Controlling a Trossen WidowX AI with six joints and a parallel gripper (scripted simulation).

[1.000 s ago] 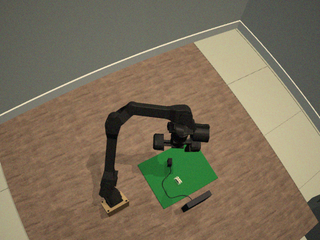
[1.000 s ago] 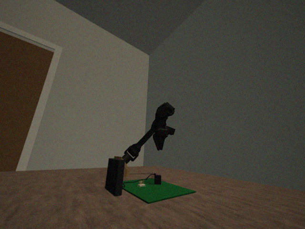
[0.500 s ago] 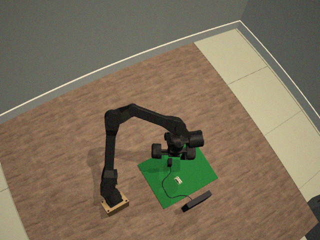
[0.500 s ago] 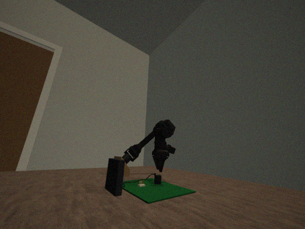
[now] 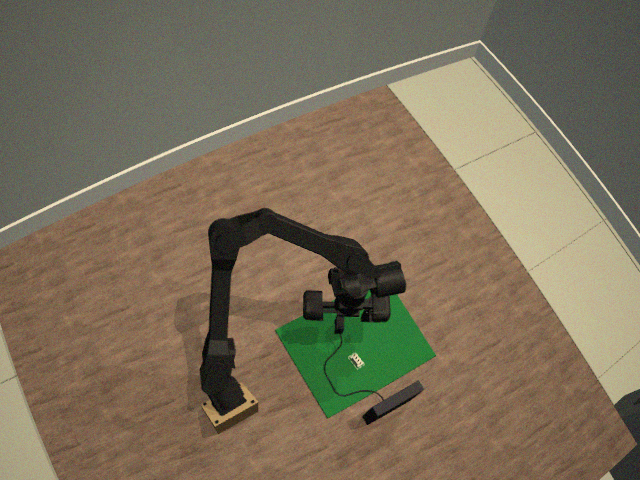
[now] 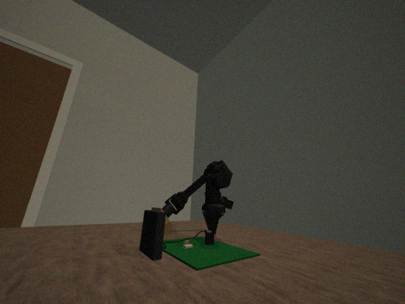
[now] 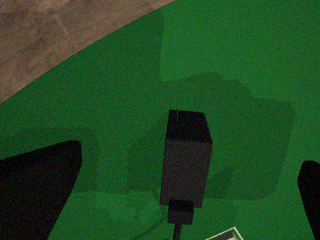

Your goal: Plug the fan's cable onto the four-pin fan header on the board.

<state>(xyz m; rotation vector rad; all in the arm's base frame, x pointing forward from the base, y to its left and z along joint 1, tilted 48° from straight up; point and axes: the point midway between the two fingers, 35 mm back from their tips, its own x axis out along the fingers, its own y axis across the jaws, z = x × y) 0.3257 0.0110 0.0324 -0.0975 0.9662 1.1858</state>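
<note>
Right now my gripper tip is 20 mm above the black fan plug and 10 mm past it. From my gripper tip the other things lie so: black fan (220 mm to the right, 30 mm behind, 10 mm above); then white four-pin fan header (90 mm to the right, 50 mm below, 20 mm behind); then green board (60 mm to the right, 60 mm below, 10 mm ahead).
</note>
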